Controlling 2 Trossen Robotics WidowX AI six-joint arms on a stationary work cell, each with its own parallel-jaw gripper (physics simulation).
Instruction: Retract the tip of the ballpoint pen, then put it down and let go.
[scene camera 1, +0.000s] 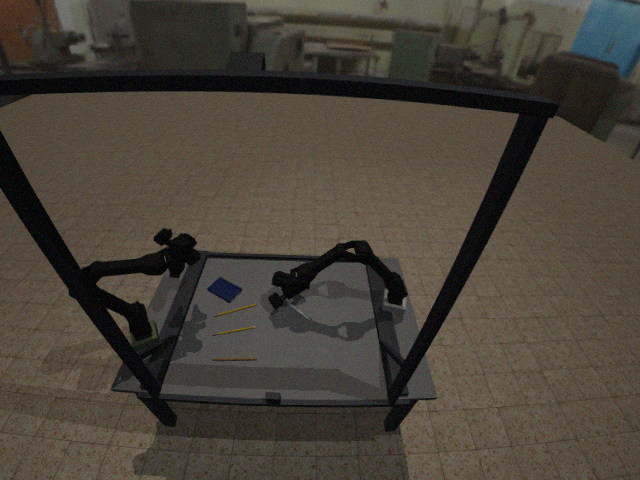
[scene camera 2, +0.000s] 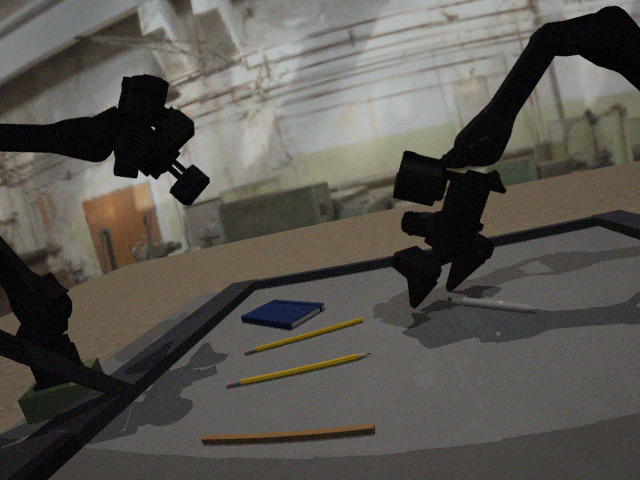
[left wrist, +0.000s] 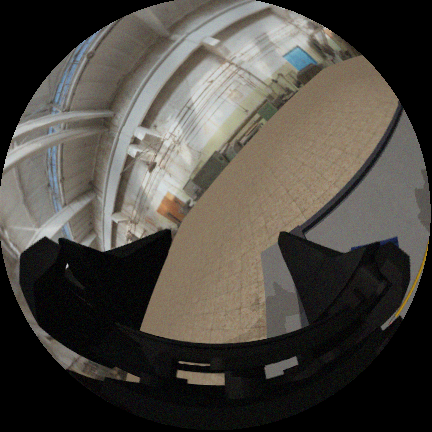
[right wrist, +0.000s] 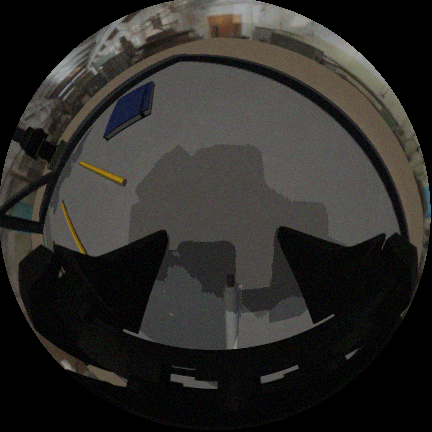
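Note:
A ballpoint pen (right wrist: 232, 293) is visible, while in the left wrist view the ballpoint pen is out of frame. The right gripper (scene camera 2: 431, 298) can be seen, and the right gripper (right wrist: 223, 234) is visible again. The left gripper (scene camera 2: 174, 166) is open and holds nothing; the same left gripper (left wrist: 226, 236) is visible too.

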